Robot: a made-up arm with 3 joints.
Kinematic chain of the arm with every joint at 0, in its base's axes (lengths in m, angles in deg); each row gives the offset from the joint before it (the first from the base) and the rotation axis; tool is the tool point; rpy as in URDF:
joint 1: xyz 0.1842 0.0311 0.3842 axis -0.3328 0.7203 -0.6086
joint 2: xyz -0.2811 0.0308 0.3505 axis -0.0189 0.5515 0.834
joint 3: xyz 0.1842 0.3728 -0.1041 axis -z
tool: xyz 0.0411 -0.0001 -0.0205 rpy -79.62 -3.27 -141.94
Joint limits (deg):
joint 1: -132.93..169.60
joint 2: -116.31..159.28
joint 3: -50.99..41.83
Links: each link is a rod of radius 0.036 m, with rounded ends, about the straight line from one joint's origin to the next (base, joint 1, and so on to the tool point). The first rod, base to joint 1, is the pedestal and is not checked.
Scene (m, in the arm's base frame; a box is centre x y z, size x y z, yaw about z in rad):
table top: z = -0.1
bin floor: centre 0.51 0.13 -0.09 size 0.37 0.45 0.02 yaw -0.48
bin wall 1: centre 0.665 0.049 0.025 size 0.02 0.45 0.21 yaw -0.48
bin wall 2: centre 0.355 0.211 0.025 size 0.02 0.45 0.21 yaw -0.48
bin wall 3: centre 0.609 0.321 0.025 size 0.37 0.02 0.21 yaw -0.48
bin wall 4: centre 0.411 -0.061 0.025 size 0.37 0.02 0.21 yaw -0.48
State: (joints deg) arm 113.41 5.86 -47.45
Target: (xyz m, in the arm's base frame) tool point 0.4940 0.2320 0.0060
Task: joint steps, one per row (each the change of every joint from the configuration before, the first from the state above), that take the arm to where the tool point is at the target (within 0.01 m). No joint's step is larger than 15 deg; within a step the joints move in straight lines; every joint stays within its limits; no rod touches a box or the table.
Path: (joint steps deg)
1: 3.80 4.49 13.80
2: 3.79 4.48 13.80
3: 3.80 4.49 13.80

